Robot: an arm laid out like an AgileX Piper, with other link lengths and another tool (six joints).
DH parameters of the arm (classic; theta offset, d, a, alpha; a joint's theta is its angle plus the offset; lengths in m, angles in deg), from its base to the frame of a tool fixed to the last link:
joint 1: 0 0.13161 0 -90
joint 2: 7.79 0 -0.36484 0
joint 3: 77.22 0 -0.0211 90
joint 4: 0 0.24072 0 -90
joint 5: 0 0 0 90
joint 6: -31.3 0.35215 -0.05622 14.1
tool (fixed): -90 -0.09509 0 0
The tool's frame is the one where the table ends.
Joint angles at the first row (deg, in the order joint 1, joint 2, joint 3, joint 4, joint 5, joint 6):
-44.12, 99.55, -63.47, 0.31, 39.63, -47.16
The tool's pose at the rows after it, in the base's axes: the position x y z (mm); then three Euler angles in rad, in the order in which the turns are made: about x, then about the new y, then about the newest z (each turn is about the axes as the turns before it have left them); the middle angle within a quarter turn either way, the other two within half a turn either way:
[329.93, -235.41, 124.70, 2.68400, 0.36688, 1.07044]
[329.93, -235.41, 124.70, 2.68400, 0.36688, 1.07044]
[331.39, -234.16, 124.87, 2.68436, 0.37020, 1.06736]
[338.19, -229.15, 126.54, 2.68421, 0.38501, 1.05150]
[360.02, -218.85, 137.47, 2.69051, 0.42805, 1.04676]
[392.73, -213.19, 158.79, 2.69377, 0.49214, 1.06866]
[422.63, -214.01, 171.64, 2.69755, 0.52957, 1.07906]
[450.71, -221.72, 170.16, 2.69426, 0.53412, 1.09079]
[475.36, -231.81, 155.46, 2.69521, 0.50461, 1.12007]
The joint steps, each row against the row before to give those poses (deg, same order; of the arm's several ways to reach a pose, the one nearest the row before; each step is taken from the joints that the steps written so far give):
0.00, 0.00, 0.00, 0.00, 0.05, 0.00
0.00, 0.00, 0.00, 0.00, 0.00, 0.00
0.26, 0.00, 0.00, 0.04, -0.10, 0.00
1.18, 0.00, -0.26, 0.00, -0.26, 0.05
2.36, 0.23, -2.21, 1.74, 0.57, 0.21
1.98, 0.97, -4.95, 3.29, 1.53, 0.00
1.58, 2.46, -5.78, 1.41, 1.87, 0.83
1.44, 3.99, -5.80, -0.77, 1.31, 2.51
1.24, 4.92, -5.36, -1.82, 1.41, 4.44

